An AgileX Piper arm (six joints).
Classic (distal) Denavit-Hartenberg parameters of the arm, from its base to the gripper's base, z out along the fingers. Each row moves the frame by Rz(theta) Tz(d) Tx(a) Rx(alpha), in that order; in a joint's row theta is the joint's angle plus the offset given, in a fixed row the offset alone. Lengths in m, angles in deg.
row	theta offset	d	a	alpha
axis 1	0.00	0.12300	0.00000	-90.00
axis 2	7.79	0.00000	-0.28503	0.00
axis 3	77.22	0.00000	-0.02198	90.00
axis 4	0.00	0.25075	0.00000	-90.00
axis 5	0.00	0.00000	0.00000	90.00
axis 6	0.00	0.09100	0.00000	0.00
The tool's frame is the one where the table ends.
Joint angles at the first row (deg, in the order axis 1, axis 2, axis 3, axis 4, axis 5, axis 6):
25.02 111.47 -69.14 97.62 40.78 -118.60
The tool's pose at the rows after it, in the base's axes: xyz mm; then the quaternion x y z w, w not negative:
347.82 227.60 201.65 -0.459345 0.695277 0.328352 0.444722
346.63 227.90 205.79 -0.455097 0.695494 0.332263 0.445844
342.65 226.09 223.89 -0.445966 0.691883 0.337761 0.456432
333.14 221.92 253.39 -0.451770 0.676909 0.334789 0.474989
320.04 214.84 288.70 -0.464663 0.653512 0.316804 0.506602
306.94 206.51 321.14 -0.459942 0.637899 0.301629 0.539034
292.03 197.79 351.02 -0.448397 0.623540 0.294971 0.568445
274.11 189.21 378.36 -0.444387 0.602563 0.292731 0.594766
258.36 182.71 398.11 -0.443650 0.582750 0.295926 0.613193
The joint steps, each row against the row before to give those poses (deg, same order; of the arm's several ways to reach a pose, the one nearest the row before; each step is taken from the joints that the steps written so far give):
0.00 0.00 0.00 0.00 0.20 0.38
0.09 -0.56 -0.01 -0.01 0.08 0.92
0.00 -2.59 0.01 -0.36 0.00 2.38
0.00 -4.50 -0.01 -2.35 0.00 2.61
0.00 -5.60 0.01 -2.41 -0.84 1.06
0.00 -5.22 0.00 -0.95 -1.65 1.50
0.00 -4.91 0.00 -0.36 -1.25 1.97
0.00 -4.71 0.00 -0.52 -0.14 1.44
0.00 -3.54 0.00 -0.13 0.63 0.90

